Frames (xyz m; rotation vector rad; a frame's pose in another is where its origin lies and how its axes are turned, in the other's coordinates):
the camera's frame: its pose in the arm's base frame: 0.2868 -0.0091 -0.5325 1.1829 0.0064 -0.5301
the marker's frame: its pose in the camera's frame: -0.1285 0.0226 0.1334 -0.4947 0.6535 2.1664
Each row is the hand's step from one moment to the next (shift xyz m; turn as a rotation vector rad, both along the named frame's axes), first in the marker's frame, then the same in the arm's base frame.
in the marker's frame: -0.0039 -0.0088 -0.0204 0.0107 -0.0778 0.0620
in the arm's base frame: 0.0110 0.0072 -0.0183 0.0697 -0.0135 0.0705
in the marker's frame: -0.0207 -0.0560 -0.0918 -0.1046 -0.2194 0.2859
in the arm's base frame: 0.0661 0.0314 -0.0815 0.2074 -0.2090 0.2326
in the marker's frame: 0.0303 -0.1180 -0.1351 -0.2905 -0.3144 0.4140
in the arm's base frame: 0.1232 0.1024 -0.0863 0.3181 -0.4240 0.2714
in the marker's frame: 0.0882 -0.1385 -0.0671 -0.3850 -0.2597 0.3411
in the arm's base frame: 0.1288 0.1219 0.0031 0.2847 -0.4762 0.1557
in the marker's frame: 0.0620 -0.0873 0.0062 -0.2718 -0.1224 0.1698
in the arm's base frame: 0.0761 0.0590 0.0472 0.1470 -0.3075 0.0390
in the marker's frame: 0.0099 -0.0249 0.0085 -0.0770 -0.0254 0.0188
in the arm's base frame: 0.0223 0.0068 0.0157 0.0350 -0.0738 -0.0159
